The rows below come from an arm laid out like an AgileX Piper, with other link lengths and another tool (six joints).
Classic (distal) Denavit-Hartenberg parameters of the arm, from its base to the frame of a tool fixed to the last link. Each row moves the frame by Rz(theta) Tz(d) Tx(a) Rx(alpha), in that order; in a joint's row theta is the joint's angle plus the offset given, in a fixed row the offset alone. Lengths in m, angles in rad.
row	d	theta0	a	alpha
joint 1	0.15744	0	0	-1.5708
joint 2	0	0.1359	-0.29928	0
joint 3	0	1.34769	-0.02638	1.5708
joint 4	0.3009	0	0	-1.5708
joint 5	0	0	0	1.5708
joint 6	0.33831	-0.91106	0.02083	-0.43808
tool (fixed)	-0.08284	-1.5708	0	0
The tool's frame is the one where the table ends.
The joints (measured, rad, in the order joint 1, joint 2, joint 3, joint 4, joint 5, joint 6), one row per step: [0.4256, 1.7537, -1.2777, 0.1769, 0.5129, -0.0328]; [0.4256, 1.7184, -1.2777, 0.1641, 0.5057, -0.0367]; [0.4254, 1.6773, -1.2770, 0.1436, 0.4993, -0.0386]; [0.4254, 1.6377, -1.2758, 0.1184, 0.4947, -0.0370]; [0.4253, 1.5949, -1.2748, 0.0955, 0.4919, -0.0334]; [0.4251, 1.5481, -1.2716, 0.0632, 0.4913, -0.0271]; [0.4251, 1.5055, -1.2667, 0.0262, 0.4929, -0.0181]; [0.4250, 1.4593, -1.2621, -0.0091, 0.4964, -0.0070]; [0.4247, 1.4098, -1.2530, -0.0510, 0.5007, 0.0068]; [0.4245, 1.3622, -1.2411, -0.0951, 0.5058, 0.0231]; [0.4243, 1.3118, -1.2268, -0.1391, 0.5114, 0.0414]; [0.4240, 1.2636, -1.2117, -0.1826, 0.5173, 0.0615]
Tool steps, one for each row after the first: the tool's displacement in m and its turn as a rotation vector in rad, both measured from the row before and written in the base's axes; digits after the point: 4 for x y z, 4 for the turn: [0.0020, -0.0010, 0.0213, 0.0041, -0.0450, 0.0065]; [0.0012, -0.0025, 0.0242, 0.0002, -0.0513, 0.0070]; [0.0000, -0.0034, 0.0229, -0.0034, -0.0486, 0.0056]; [-0.0015, -0.0037, 0.0243, 0.0005, -0.0485, 0.0029]; [-0.0031, -0.0056, 0.0250, -0.0063, -0.0511, 0.0025]; [-0.0040, -0.0065, 0.0213, -0.0119, -0.0448, 0.0008]; [-0.0055, -0.0071, 0.0226, -0.0080, -0.0454, -0.0020]; [-0.0072, -0.0088, 0.0217, -0.0126, -0.0455, -0.0043]; [-0.0079, -0.0095, 0.0187, -0.0147, -0.0409, -0.0069]; [-0.0093, -0.0102, 0.0183, -0.0127, -0.0404, -0.0093]; [-0.0095, -0.0104, 0.0162, -0.0116, -0.0369, -0.0115]
